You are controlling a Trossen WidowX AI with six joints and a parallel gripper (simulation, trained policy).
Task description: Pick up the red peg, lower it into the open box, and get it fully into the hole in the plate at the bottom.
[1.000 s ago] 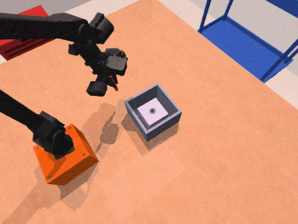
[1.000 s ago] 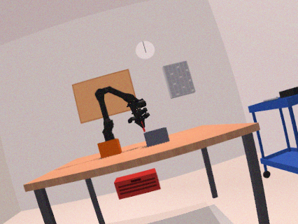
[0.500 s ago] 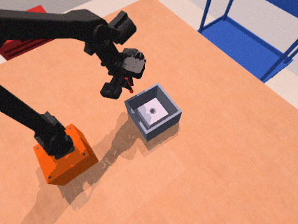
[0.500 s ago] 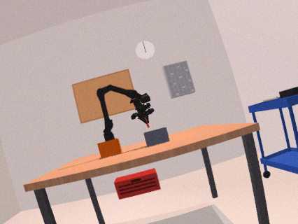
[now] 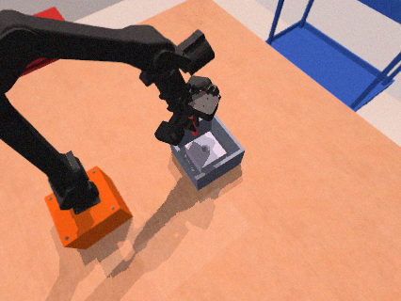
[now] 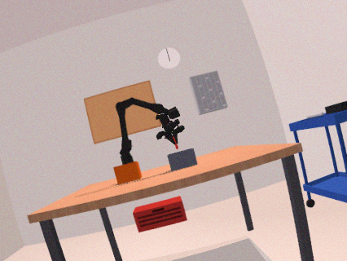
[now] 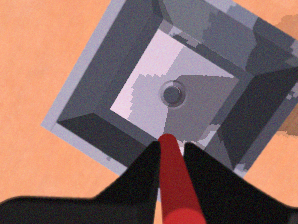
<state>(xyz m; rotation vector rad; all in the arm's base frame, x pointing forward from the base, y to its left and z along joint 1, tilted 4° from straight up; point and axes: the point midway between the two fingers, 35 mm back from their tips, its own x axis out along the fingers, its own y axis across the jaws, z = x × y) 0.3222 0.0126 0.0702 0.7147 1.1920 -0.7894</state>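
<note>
The red peg lies 10 mm to the left of my gripper tip and 10 mm above it. From my gripper tip the other things lie so: grey box (10 mm ahead, 30 mm to the right, 120 mm below); then plate (10 mm ahead, 30 mm to the right, 100 mm below).
</note>
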